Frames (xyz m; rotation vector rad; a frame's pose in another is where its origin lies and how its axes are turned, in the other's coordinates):
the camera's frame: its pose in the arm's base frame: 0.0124 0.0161 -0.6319 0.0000 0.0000 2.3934
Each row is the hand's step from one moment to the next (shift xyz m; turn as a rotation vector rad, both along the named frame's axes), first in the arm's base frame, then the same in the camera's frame.
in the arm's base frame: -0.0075 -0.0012 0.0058 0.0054 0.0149 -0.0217
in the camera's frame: 0.0047 0.0060 0.0058 0.0062 -0.0146 -0.0217
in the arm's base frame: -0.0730 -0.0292 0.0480 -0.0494 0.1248 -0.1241
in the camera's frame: 0.0336 0.0711 0.0480 0.1211 -0.0579 -0.1241
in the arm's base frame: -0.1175 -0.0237 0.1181 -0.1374 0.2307 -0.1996
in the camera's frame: 0.0700 0.0973 0.1181 0.2577 -0.0756 -0.1996
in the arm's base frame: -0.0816 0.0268 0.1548 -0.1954 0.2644 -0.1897
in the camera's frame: 0.0780 0.0359 0.1548 0.3231 -0.0609 -0.1897
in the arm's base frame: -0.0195 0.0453 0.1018 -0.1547 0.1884 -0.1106
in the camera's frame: 0.0451 -0.0199 0.1018 0.2416 -0.0328 -0.1106
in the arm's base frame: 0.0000 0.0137 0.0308 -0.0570 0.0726 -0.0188
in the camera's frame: 0.0093 -0.0100 0.0308 0.0912 -0.0144 -0.0188
